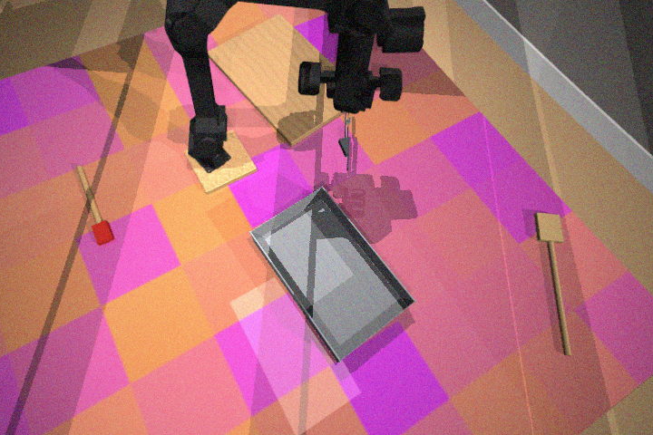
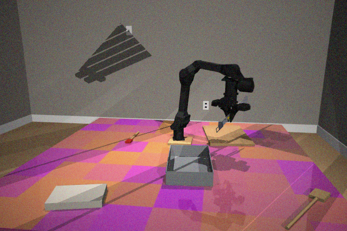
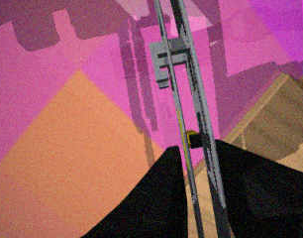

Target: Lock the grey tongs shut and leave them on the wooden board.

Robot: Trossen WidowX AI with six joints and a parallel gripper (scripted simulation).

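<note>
My gripper tip is 27 cm past the wooden board, 5 cm to the right of it and 15 cm above it. The rest, counted from my gripper tip: grey roasting tin 20 cm ahead, 22 cm to the right, 13 cm below; then red-headed tool 22 cm behind, 50 cm to the right, 15 cm below; then flat white block 43 cm ahead, 63 cm to the right, 14 cm below.
</note>
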